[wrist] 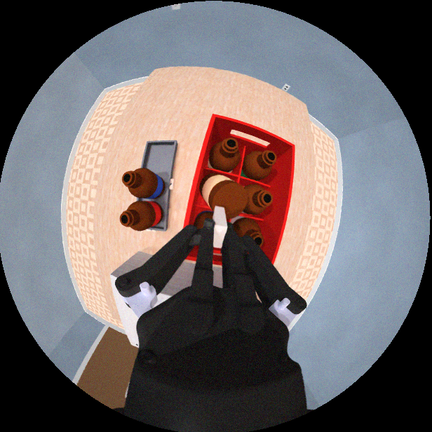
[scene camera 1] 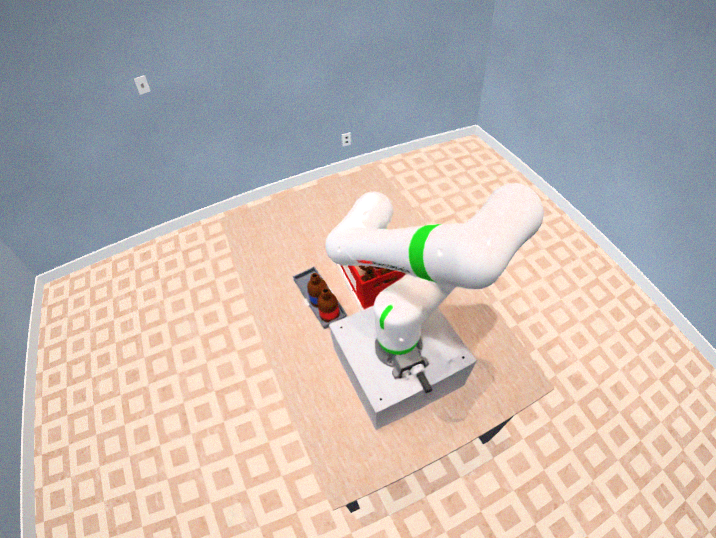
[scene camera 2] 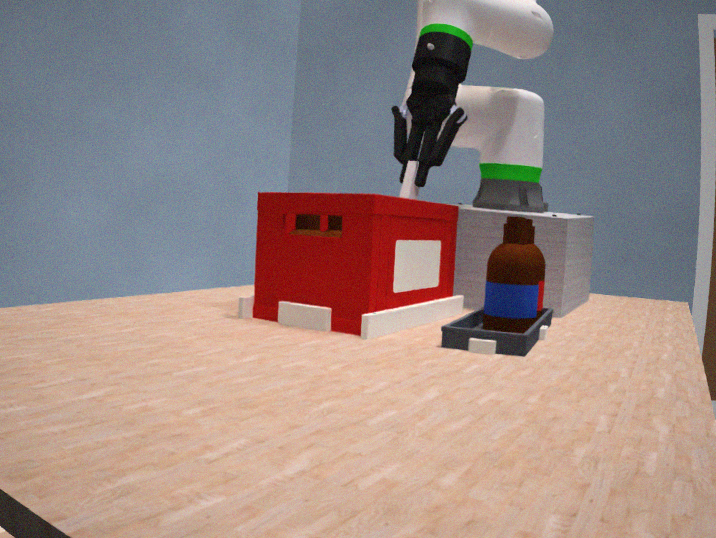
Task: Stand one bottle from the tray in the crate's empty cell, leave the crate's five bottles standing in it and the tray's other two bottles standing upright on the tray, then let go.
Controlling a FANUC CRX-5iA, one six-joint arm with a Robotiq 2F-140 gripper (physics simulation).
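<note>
My gripper is shut and empty, its fingertips just above the crate. The red crate holds bottles in its cells. A brown bottle with a cream label is in the middle cell of the tray-side row; it looks larger than its neighbours and seems to lean, and its neck is hidden behind the fingertips. Several brown bottles stand around it, some partly hidden by the fingers. A blue-label bottle and a red-label bottle stand upright on the grey tray.
The arm's grey pedestal stands close behind the crate and tray. Cream blocks border the crate's foot. Small pale blocks touch the tray's sides. The arm hides much of the crate in scene camera 1.
</note>
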